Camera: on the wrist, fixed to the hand. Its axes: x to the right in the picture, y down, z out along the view.
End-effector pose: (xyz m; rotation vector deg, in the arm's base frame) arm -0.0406 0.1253 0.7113 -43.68 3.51 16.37
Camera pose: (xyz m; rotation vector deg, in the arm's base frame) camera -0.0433 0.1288 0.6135 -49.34 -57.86 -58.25
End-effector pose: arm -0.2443 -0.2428 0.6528 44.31 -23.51 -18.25
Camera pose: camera -0.1917 -0.1607 0.6622 30.53 -6.15 -113.42
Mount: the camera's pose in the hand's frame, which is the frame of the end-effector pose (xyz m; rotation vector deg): 0.0136 0.0689 -0.0682 -19.42 -27.13 -88.04
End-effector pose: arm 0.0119 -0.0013 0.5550 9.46 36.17 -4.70
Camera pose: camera -0.0080 0.0783 0.5016 -39.45 9.34 -82.59
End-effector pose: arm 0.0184 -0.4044 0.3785 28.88 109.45 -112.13
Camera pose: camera 0.0406 -0.3379 0.3102 83.19 -104.95 85.68
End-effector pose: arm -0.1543 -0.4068 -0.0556 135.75 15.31 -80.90
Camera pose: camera -0.0690 -0.4425 -0.0234 -64.44 -116.63 108.61
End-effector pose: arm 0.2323 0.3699 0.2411 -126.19 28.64 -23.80
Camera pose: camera 0.1987 0.2786 0.2304 -142.29 -90.24 -30.69
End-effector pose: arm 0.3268 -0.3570 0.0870 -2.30 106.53 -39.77
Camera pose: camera 0.2824 -0.2746 0.0583 -103.61 67.50 -67.53
